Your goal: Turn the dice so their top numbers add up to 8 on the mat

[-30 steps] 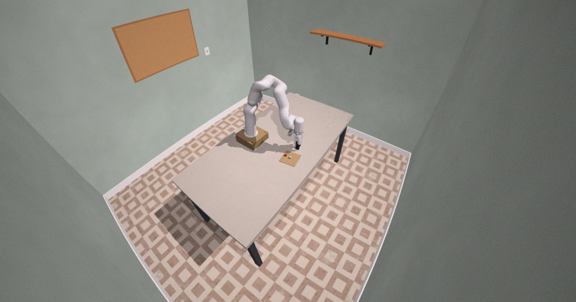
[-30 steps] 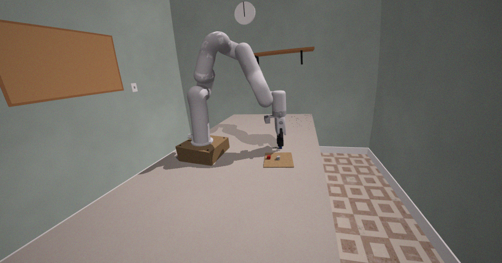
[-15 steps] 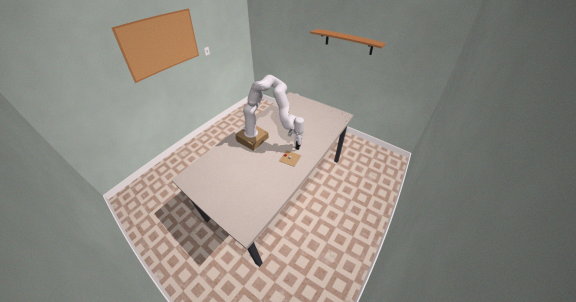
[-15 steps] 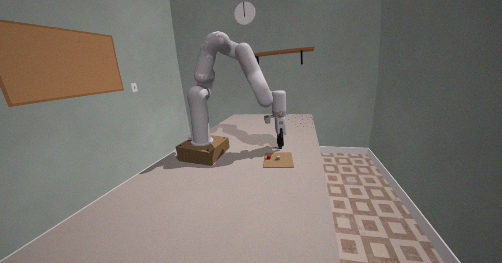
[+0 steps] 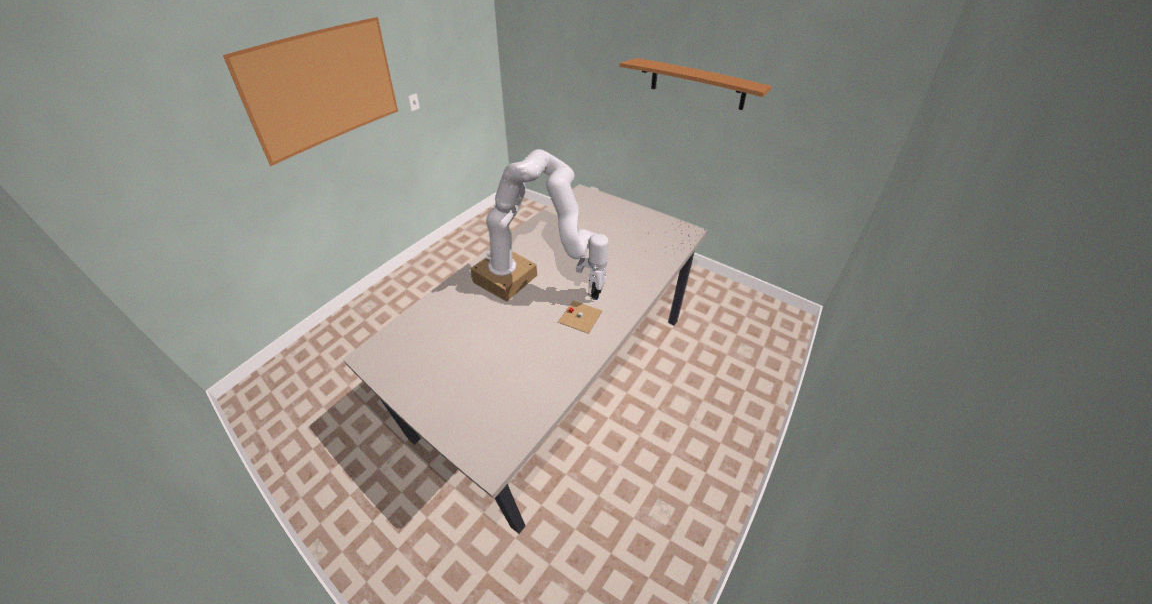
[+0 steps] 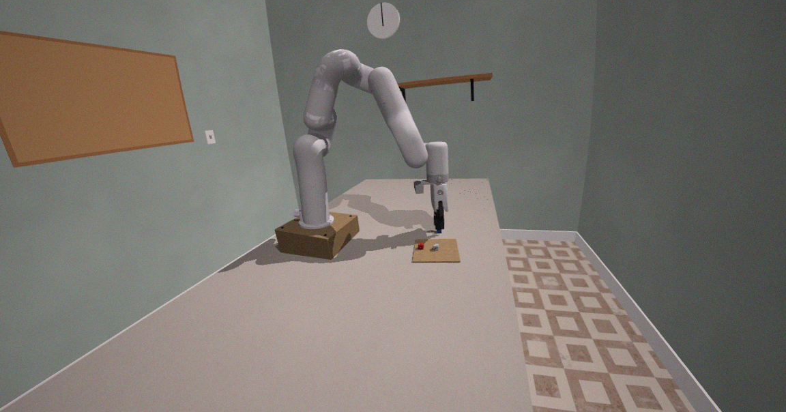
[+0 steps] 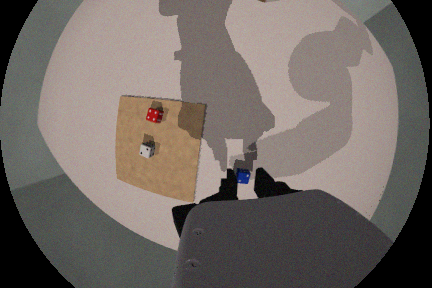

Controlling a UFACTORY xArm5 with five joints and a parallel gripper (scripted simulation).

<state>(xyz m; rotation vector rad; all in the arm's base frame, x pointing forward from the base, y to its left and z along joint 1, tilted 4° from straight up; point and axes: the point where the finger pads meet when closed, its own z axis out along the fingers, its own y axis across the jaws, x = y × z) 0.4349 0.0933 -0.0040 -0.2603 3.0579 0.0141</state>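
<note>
The blue die lies 30 mm below my hand. The rest, counted from my hand: tan mat 130 mm to the right, 40 mm below, 10 mm behind; then white die 130 mm to the right, 30 mm below, 10 mm behind; then red die 130 mm to the right, 60 mm behind, 30 mm below.
</note>
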